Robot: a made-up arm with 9 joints. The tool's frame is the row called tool. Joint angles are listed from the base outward.
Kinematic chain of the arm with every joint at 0, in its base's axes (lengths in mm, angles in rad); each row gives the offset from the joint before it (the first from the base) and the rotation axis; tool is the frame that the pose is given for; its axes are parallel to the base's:
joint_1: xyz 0 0 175 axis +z
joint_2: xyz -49 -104 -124 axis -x
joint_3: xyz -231 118 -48 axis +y
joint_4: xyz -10 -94 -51 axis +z
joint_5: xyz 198 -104 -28 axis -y
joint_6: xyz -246 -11 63 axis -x
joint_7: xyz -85 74 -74 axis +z
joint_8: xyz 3 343 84 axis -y
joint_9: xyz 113 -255 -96 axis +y
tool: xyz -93 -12 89
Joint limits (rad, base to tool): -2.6..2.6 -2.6..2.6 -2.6..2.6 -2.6..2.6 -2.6..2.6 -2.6..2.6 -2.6..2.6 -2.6..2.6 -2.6..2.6
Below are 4 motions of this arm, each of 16 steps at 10 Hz.
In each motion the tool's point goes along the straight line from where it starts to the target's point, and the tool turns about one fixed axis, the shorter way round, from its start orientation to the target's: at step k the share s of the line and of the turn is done. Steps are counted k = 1, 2, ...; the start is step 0. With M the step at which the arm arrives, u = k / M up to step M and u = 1 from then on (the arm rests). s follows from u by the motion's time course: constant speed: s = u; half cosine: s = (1 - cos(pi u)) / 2; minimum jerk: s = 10 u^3 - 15 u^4 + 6 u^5.
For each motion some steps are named. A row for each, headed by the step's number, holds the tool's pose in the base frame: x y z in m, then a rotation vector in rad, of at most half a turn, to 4 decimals.
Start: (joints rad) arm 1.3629 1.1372 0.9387 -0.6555 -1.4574 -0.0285 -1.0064 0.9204 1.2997
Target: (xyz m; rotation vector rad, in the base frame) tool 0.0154 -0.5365 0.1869 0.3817 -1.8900 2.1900
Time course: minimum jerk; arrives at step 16
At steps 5, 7, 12, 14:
5: 0.2950 -0.1594 0.2330 -1.0106 0.7627 -2.0782
7: 0.2254 -0.2532 0.2215 -0.9211 1.0923 -2.2425
12: 0.0507 -0.4889 0.1927 0.5116 -1.8605 2.3452
14: 0.0209 -0.5291 0.1878 0.4014 -1.8863 2.2142

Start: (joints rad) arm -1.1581 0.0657 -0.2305 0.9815 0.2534 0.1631 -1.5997 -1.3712 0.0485
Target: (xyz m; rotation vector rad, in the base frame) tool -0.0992 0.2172 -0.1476 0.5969 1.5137 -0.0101
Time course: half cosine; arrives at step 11
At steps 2, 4, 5, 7, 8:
2: -0.2432 0.1708 -0.1006 1.0280 0.5866 -1.2620
4: -0.2099 0.1815 -0.1114 0.9573 0.8416 -0.9933
5: -0.1885 0.1884 -0.1184 0.9024 0.9926 -0.8135
7: -0.1449 0.2025 -0.1327 0.7682 1.2699 -0.4308
8: -0.1262 0.2085 -0.1388 0.7018 1.3758 -0.2607

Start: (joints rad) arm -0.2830 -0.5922 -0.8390 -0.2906 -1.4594 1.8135 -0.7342 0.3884 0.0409
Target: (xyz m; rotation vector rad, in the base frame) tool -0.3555 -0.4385 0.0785 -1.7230 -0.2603 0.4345
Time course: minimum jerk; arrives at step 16
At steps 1, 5, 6, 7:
1: -0.4279 -0.1671 0.0763 -1.0134 -0.1840 -0.2152
5: -0.4150 -0.2155 0.0767 -1.1456 -0.1991 -0.1069
6: -0.4081 -0.2413 0.0769 -1.2154 -0.2069 -0.0477
7: -0.4002 -0.2709 0.0771 -1.2944 -0.2156 0.0212

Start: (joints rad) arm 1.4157 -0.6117 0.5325 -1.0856 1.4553 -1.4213 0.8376 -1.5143 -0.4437
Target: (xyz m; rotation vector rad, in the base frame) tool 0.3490 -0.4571 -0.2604 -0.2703 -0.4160 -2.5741
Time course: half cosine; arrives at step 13
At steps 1, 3, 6, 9, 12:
1: -0.1900 -0.5977 -0.2981 0.3144 -0.1292 2.0109
3: -0.1292 -0.5818 -0.2938 0.3279 -0.0735 2.1956
6: 0.0426 -0.5370 -0.2818 0.3591 0.1109 2.7114
9: 0.2309 -0.4879 -0.2687 -0.3403 -0.3356 -2.9390
12: 0.3411 -0.4592 -0.2610 -0.2748 -0.4114 -2.5987

